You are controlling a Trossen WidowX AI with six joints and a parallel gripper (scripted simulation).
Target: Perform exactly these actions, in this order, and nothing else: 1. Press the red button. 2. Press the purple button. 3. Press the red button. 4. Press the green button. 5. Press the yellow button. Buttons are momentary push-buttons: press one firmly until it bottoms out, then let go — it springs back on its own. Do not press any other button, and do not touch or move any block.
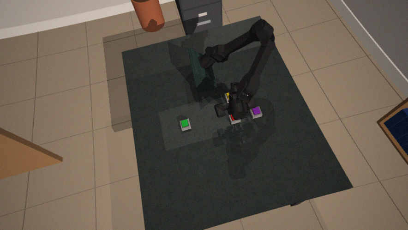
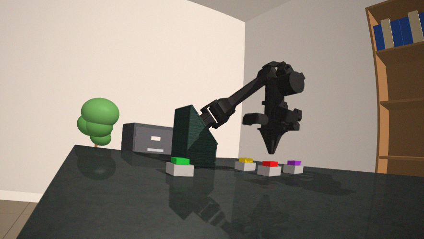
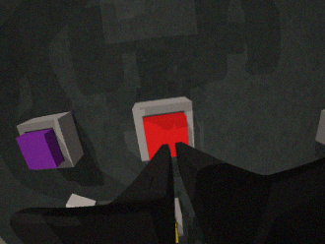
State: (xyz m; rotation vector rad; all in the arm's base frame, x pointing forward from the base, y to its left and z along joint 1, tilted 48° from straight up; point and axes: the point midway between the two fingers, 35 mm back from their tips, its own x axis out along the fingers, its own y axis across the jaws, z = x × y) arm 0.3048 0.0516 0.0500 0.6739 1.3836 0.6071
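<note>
The red button is 30 mm below my gripper tip. The rest, counted from my gripper tip: purple button 110 mm to the left, 30 mm below; yellow button 130 mm behind, 20 mm to the left, 30 mm below; small white block 100 mm behind, 120 mm to the left, 50 mm below.
</note>
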